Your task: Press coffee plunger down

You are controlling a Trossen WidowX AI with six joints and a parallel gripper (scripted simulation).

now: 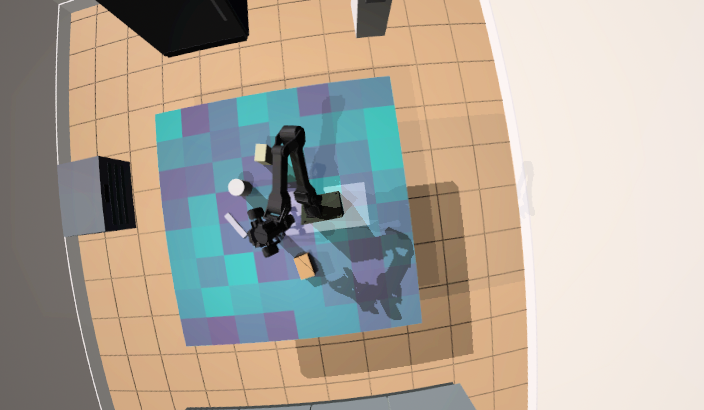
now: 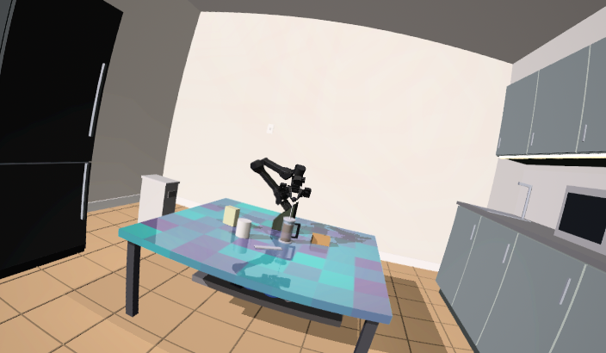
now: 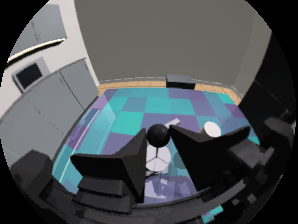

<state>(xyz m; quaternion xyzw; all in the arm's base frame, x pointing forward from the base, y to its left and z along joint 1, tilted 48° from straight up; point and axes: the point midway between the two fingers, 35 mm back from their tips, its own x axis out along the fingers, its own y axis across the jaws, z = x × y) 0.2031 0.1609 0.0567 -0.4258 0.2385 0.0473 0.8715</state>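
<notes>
The coffee press lies 130 mm below my gripper tip, 20 mm behind it and 10 mm to the left of it. Also, from my gripper tip: cream block (370 mm to the right, 210 mm below, 10 mm behind); white cylinder (220 mm to the right, 210 mm below, 120 mm ahead).
</notes>
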